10 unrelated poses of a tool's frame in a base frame.
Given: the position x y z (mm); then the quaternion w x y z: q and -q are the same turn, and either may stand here.
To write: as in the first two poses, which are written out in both.
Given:
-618 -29 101 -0.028 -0.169 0.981 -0.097
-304 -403 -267 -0.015 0.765 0.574 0.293
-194 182 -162 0.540 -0.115 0.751 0.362
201 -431 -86 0.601 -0.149 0.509 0.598
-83 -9 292 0.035 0.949 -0.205 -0.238
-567 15 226 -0.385 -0.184 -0.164 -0.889
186 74 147 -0.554 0.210 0.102 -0.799
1 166 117 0.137 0.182 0.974 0.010
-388 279 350 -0.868 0.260 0.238 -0.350
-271 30 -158 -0.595 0.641 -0.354 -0.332
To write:
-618 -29 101 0.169 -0.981 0.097 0.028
-304 -403 -267 -0.765 -0.574 -0.293 0.015
-194 182 -162 -0.115 0.751 0.362 0.540
201 -431 -86 -0.149 0.509 0.598 0.601
-83 -9 292 0.949 -0.205 -0.238 0.035
-567 15 226 0.184 0.164 0.889 0.385
186 74 147 -0.210 -0.102 0.799 0.554
1 166 117 0.182 0.974 0.010 0.137
-388 279 350 -0.260 -0.238 0.350 0.868
-271 30 -158 -0.641 0.354 0.332 0.595

